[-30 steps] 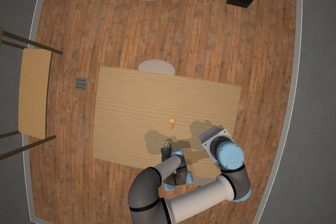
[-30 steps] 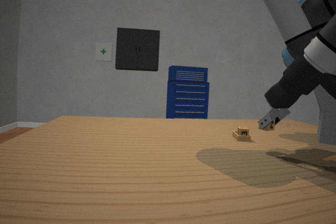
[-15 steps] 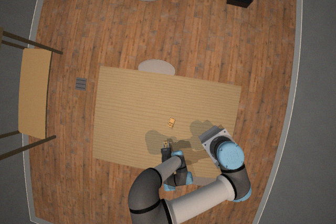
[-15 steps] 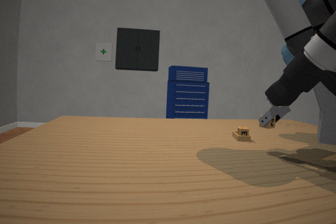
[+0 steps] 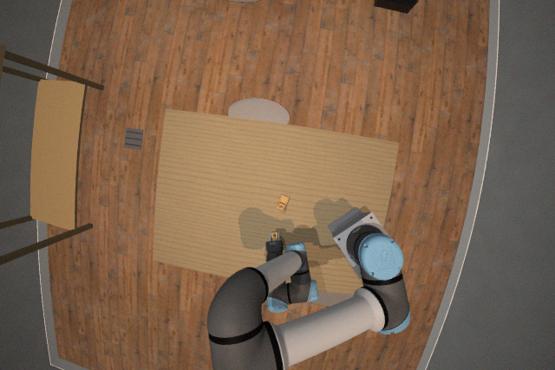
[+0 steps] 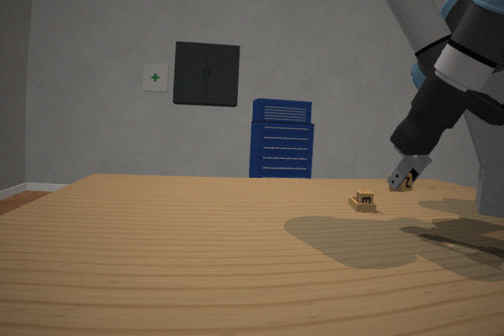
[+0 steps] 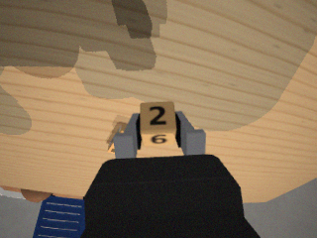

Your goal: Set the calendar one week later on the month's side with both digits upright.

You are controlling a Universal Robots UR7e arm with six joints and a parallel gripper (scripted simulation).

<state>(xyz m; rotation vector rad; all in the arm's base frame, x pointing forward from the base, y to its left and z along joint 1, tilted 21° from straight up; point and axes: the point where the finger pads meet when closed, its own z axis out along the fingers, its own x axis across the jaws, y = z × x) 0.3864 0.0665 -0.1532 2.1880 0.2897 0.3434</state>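
Now: hand 1 cm to the left of the wooden date cube and 1 cm above it. Also, from my hand: wooden calendar tray: 2 cm behind, 15 cm to the right, 8 cm below.
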